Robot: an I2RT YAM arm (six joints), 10 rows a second.
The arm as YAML. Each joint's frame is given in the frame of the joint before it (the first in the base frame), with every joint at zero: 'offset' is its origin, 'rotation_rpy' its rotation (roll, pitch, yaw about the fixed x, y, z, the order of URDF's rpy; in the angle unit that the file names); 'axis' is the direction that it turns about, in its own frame. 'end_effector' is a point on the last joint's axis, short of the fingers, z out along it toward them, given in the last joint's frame.
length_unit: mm
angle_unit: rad
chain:
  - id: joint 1
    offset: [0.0, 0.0, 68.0]
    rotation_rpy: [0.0, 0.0, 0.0]
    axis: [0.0, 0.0, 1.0]
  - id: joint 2
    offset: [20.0, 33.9, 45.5]
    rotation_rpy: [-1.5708, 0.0, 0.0]
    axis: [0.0, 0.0, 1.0]
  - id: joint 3
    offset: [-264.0, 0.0, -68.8]
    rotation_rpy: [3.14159, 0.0, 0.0]
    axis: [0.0, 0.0, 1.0]
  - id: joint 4
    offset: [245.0, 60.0, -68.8]
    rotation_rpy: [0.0, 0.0, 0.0]
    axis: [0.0, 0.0, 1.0]
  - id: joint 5
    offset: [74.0, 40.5, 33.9]
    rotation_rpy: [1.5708, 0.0, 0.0]
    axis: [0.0, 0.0, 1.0]
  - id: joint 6
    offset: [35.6, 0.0, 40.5]
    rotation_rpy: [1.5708, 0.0, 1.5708]
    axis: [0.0, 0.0, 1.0]
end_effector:
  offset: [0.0, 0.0, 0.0]
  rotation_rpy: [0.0, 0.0, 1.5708]
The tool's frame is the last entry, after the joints.
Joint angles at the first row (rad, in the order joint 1, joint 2, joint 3, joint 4, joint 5, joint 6):
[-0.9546, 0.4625, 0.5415, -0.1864, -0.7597, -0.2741]
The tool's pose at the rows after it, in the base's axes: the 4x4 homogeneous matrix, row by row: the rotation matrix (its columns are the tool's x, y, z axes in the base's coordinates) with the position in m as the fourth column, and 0 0 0 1 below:
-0.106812 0.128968 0.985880 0.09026; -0.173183 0.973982 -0.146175 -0.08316; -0.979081 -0.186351 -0.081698 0.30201; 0 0 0 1
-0.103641 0.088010 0.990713 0.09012; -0.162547 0.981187 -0.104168 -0.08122; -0.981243 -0.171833 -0.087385 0.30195; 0 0 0 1
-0.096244 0.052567 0.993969 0.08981; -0.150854 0.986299 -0.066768 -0.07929; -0.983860 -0.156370 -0.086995 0.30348; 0 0 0 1
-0.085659 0.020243 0.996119 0.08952; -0.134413 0.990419 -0.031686 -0.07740; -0.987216 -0.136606 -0.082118 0.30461; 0 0 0 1
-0.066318 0.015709 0.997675 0.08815; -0.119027 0.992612 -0.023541 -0.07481; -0.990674 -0.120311 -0.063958 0.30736; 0 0 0 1
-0.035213 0.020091 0.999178 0.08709; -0.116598 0.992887 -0.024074 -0.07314; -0.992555 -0.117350 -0.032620 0.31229; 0 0 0 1
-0.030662 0.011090 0.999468 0.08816; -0.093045 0.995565 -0.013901 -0.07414; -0.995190 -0.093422 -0.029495 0.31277; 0 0 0 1
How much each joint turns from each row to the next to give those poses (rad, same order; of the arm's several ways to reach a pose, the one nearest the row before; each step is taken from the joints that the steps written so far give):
[-0.0004, -0.0007, 0.0134, -0.0247, -0.0446, 0.0008]
[0.0000, 0.0000, 0.0049, -0.0191, -0.0416, 0.0007]
[0.0000, 0.0000, 0.0080, -0.0134, -0.0374, 0.0084]
[0.0008, -0.0023, 0.0035, -0.0038, -0.0347, 0.0187]
[0.0018, -0.0145, 0.0000, 0.0145, -0.0081, 0.0393]
[0.0008, -0.0114, 0.0000, 0.0408, -0.0007, 0.0450]
[0.0008, 0.0083, -0.0001, 0.0130, -0.0095, 0.0275]

